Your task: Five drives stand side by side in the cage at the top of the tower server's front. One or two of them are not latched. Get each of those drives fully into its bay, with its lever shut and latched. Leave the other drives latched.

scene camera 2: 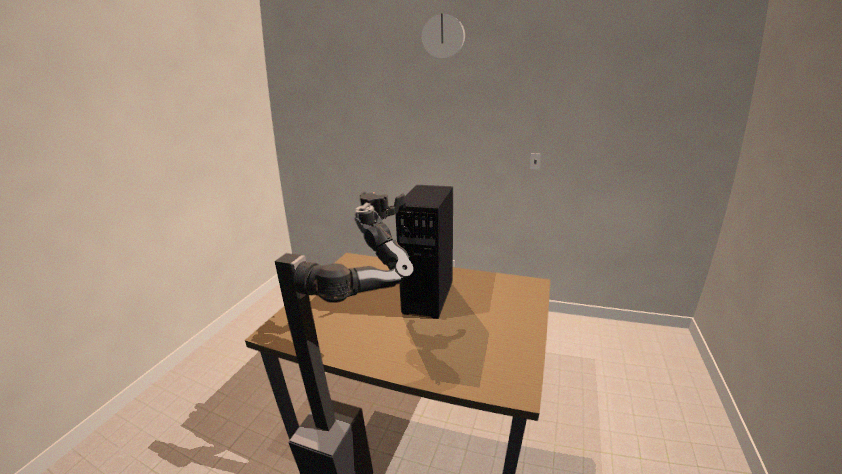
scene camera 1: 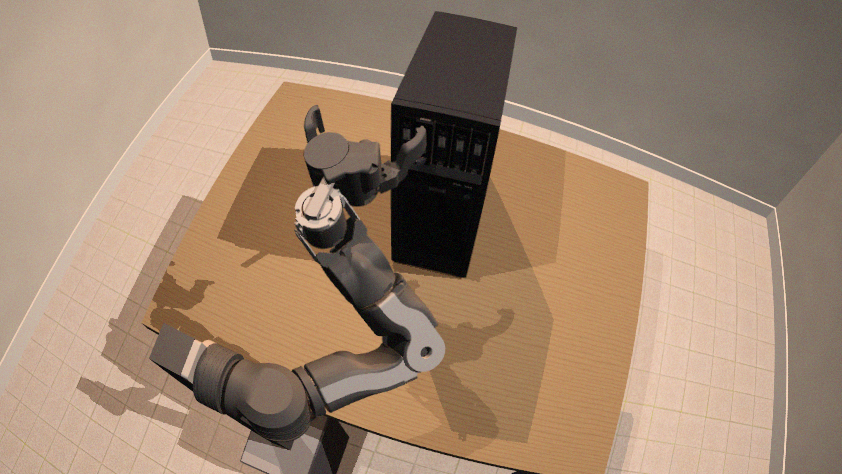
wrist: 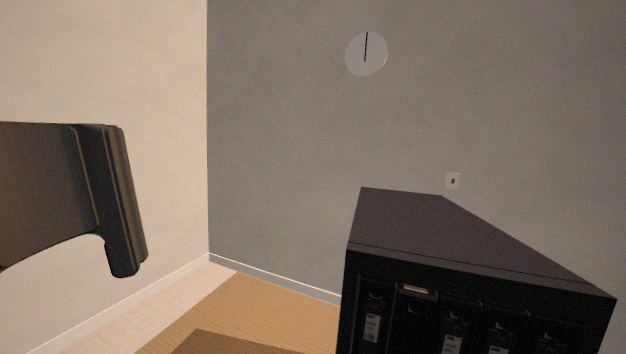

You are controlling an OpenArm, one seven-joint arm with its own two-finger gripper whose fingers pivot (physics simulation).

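The black tower server (scene camera 1: pixel 433 229) (scene camera 2: pixel 419 282) (wrist: pixel 440 227) stands upright. In the wrist view, the second drive from the left (wrist: pixel 417 296) (scene camera 1: pixel 425 120) has its top edge in front of its neighbours; its lower part and lever cannot be made out. The first drive (scene camera 1: pixel 406 134) (wrist: pixel 371 325), third drive (scene camera 1: pixel 441 141) (wrist: pixel 452 343), fourth drive (scene camera 1: pixel 460 145) and fifth drive (scene camera 1: pixel 477 148) look flush, their levers too dark to judge. My gripper (scene camera 1: pixel 368 119) is open and empty. Its right finger is before the second drive, hiding part of it; contact cannot be told.
The tower stands on a wooden table (scene camera 1: pixel 601 282) (scene camera 2: pixel 518 329) (wrist: pixel 240 305). The arm reaches in from the front left, with its forearm left of and in front of the tower. The grey wall (wrist: pixel 280 125) is behind the tower.
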